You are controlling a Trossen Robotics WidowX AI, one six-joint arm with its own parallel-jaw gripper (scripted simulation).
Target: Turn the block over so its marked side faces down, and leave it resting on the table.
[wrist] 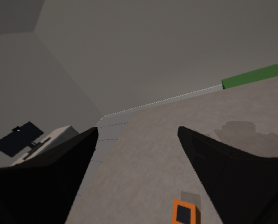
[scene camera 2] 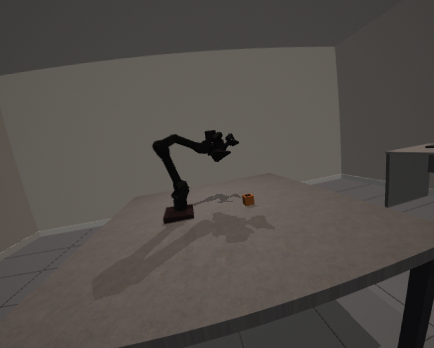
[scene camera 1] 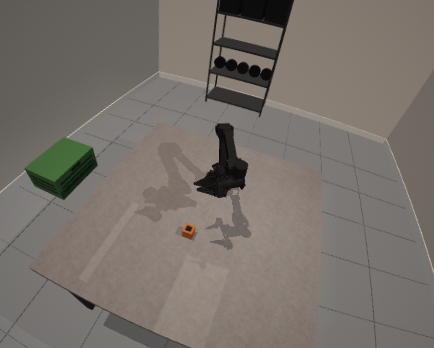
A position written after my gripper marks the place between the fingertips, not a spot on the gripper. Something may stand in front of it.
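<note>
I see my gripper (scene camera 1: 195,186) in scene camera 1, and the wrist view shows it too (wrist: 139,130). My gripper is open and holds nothing.
</note>
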